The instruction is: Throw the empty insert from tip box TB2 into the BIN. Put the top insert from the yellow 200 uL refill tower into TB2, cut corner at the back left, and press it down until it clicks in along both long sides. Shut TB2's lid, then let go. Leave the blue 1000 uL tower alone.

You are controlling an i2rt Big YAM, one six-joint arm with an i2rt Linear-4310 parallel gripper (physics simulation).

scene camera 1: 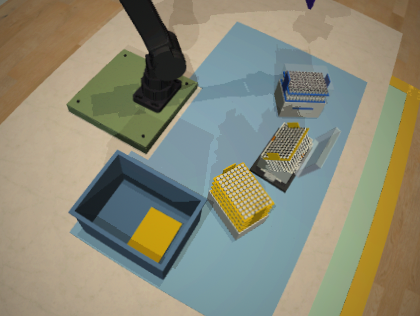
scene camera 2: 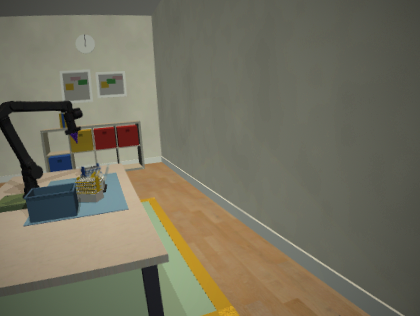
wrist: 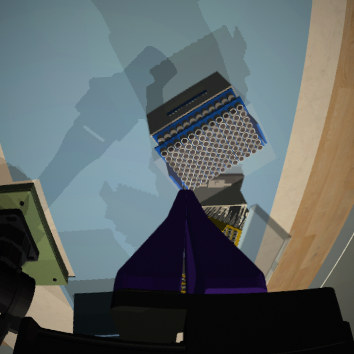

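My gripper (scene camera 1: 310, 5) (scene camera 2: 76, 140) (wrist: 184, 197) is shut and empty, high above the table. TB2 (scene camera 1: 271, 176) (wrist: 220, 189) stands with its clear lid (scene camera 1: 320, 152) (wrist: 261, 240) open. A yellow insert with tips (scene camera 1: 286, 142) (wrist: 233, 233) is in TB2; it looks raised and tilted, with tips showing below its plate. My fingers hide much of it in the wrist view. The yellow refill tower (scene camera 1: 242, 192) (scene camera 2: 89, 187) stands between TB2 and the BIN (scene camera 1: 150, 186) (scene camera 2: 54, 206) (wrist: 92, 312). The yellow empty insert (scene camera 1: 156, 232) lies in the BIN.
The blue 1000 uL tower (scene camera 1: 302, 102) (wrist: 210, 145) stands behind TB2, upright. The arm's green base plate (scene camera 1: 117, 107) (wrist: 45, 250) is at the left of the blue mat (scene camera 1: 250, 280). A shelf (scene camera 2: 141, 145) with coloured boxes stands against the far wall.
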